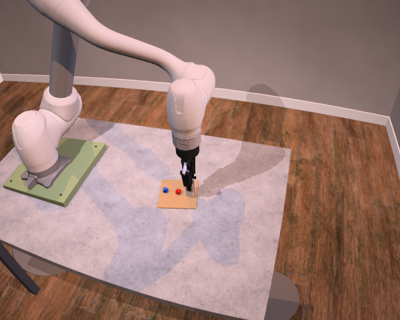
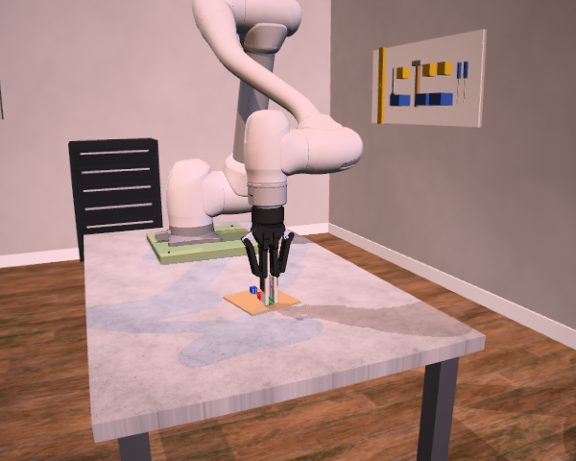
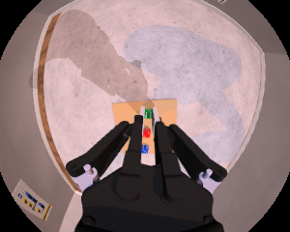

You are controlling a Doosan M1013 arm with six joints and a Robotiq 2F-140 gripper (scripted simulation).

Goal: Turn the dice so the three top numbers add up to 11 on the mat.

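Right now the green die is 30 mm below my hand. Round my hand: red die 50 mm behind, 30 mm below, 10 mm to the right; orange mat 50 mm behind, 40 mm below, 10 mm to the right; blue die 90 mm behind, 30 mm below, 10 mm to the right.
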